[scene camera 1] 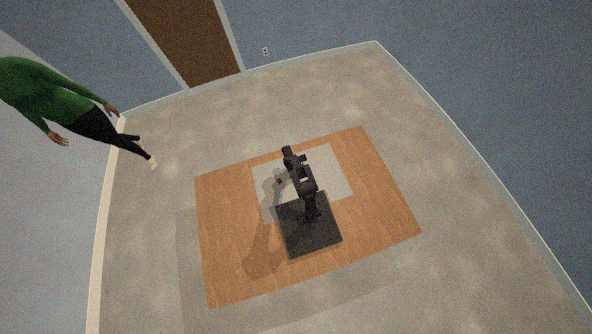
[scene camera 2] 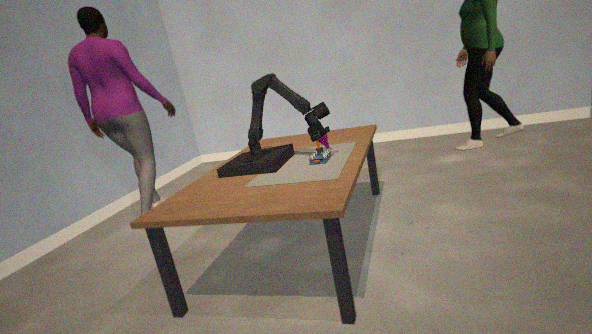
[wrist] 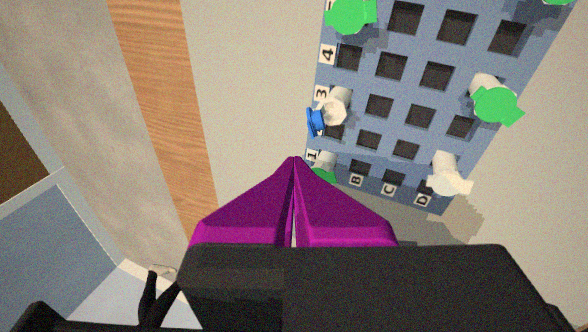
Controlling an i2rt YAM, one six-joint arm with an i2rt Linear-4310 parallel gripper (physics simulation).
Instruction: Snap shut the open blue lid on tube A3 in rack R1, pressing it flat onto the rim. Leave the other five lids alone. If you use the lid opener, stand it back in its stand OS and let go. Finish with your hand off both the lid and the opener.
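Places are measured from the arm's base along level axes (x back, y right, z up), in millimetres.
Where they show: gripper, fingertip midpoint: (scene camera 2: 328, 148) (wrist: 294, 166); arm's base, origin of the base link: (scene camera 1: 312, 216) (scene camera 2: 257, 157).
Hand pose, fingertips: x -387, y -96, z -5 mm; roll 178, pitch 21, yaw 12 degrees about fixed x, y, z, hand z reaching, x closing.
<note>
Things, the pixels of their top centre, and the offset from my fingertips. Level surfaces: height alone.
- blue rack R1, middle of its top: (wrist: 408, 117) (scene camera 2: 318, 149) dx +36, dy +51, dz +12 mm
- small orange thing, middle of its top: (scene camera 1: 277, 177) dx +96, dy -91, dz +33 mm
- Green lids cover tube A1, middle of its top: (wrist: 318, 178) dx +14, dy -4, dz -4 mm
- column D tube, middle of its top: (wrist: 496, 106) dx +64, dy +60, dz -4 mm
- white-lidded tube, middle of its top: (wrist: 448, 185) dx +69, dy +22, dz -4 mm
- grey mat, its level: dz -52 mm
- wooden table, its level: dz -55 mm
The blue rack R1 (wrist: 400, 90) (scene camera 2: 320, 159) lies under my gripper. In the wrist view, tube A3 (wrist: 336, 107) stands in column A, row 3, its mouth uncovered. Its open blue lid (wrist: 315, 122) hangs at the rim's side, toward row 2 and the rack's outer edge. My magenta gripper (wrist: 294, 166) (scene camera 2: 328, 147) is shut and empty. Its tips appear just below and left of the blue lid in the wrist view, by the row 1 label; they look apart from the lid. The lid opener and stand OS cannot be made out for certain; a small orange thing (scene camera 1: 278, 178) shows in scene camera 1.
Green lids cover tube A1 (wrist: 325, 175), partly hidden by my fingertips, tube A5 (wrist: 348, 16) and a column D tube (wrist: 495, 104). A white-lidded tube (wrist: 448, 181) stands at D's near end. The rack is on a grey mat (scene camera 1: 337, 175) on the wooden table (scene camera 1: 380, 205). Two people stand beyond the table.
</note>
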